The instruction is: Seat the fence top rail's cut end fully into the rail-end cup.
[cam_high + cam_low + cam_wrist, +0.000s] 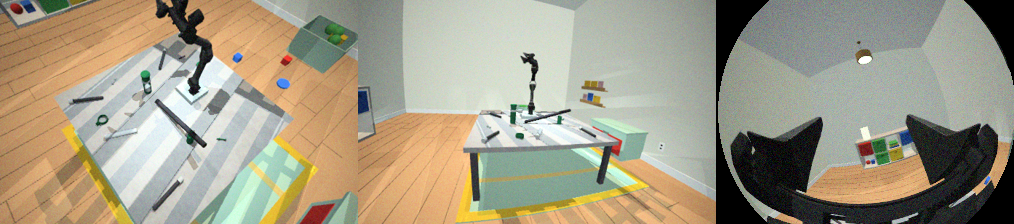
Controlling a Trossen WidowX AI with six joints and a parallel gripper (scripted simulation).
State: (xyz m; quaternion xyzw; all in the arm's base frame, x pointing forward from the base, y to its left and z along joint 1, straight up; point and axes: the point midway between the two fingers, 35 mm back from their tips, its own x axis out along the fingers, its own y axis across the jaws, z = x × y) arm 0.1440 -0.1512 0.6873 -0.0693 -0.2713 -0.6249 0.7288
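Right now my gripper tip is 610 mm above the rail-end cup and 160 mm short of it. From my gripper tip the other things lie so: green loop cap (650 mm below, 480 mm to the left, 130 mm ahead); green bolt (740 mm below, 610 mm to the left, 70 mm behind); white pipe (730 mm below, 480 mm ahead, 150 mm to the left).
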